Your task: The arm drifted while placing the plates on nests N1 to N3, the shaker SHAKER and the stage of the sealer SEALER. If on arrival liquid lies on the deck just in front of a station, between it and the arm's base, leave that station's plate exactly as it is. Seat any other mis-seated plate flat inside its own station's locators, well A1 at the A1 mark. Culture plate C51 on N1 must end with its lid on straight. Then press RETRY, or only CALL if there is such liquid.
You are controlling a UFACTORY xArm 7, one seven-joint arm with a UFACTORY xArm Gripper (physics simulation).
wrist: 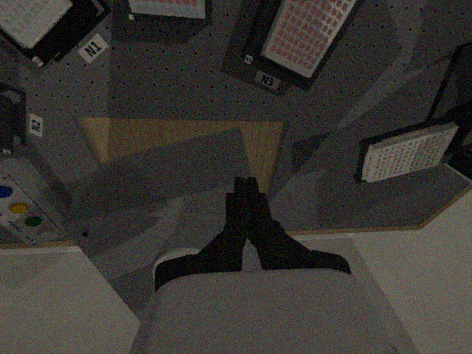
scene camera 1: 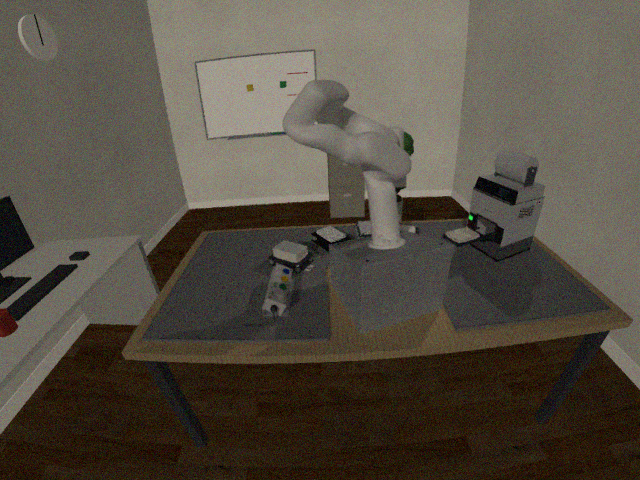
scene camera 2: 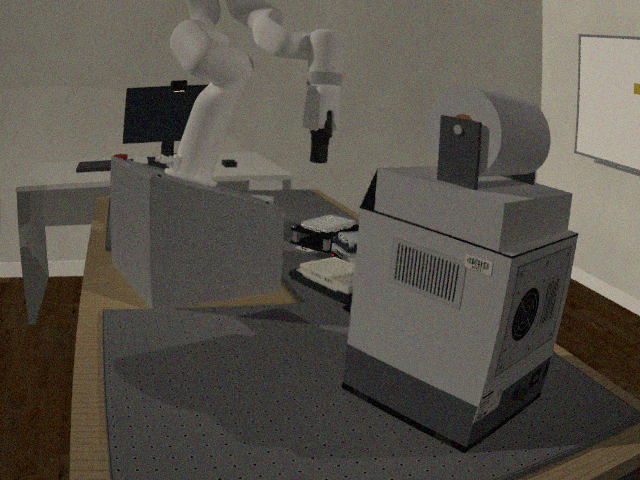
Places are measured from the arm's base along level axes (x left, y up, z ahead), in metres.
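Where they show: gripper, fingertip midpoint: (wrist: 243, 189) (scene camera 2: 318, 162); arm's base at its link origin: (scene camera 1: 386, 244) (scene camera 2: 189, 179).
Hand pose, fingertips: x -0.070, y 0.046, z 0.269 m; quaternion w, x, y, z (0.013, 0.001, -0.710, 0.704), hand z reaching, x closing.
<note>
Each offset is from my fingertips to the centre of the thing. "*": to the spot under its first point.
My gripper (scene camera 2: 318, 159) (wrist: 243, 189) is shut and empty, high above the deck. In the wrist view, the N1 plate {* dx +0.232, dy -0.196, dz +0.080 m} (wrist: 35, 20) is at top left, with a wide dark strip of nest to its right; its lid state is unclear. Part of nest N2 {* dx +0.358, dy -0.223, dz -0.057 m} (wrist: 11, 117) shows at the left edge. The N3 plate {dx -0.101, dy -0.204, dz +0.115 m} (wrist: 310, 37) has pink wells, and another pink-welled plate {* dx +0.078, dy -0.186, dz +0.106 m} (wrist: 167, 7) is cut off at the top. A pale plate {dx -0.311, dy -0.137, dz -0.052 m} (scene camera 1: 461, 236) (wrist: 410, 152) is on the sealer stage. The control box {dx +0.461, dy -0.214, dz -0.276 m} (scene camera 1: 278, 294) (wrist: 30, 202) has blue, yellow and green buttons. I cannot make out liquid.
The tall sealer {dx -0.554, dy -0.028, dz +0.046 m} (scene camera 1: 509, 211) (scene camera 2: 413, 268) stands at the right in scene camera 1, carrying a large roll {dx -0.565, dy +0.142, dz +0.051 m} (scene camera 2: 522, 134). A grey block (scene camera 2: 217, 242) stands by the arm's base. In scene camera 1, a pale plate {dx +0.441, dy -0.198, dz -0.038 m} (scene camera 1: 290, 251) sits beside the control box.
</note>
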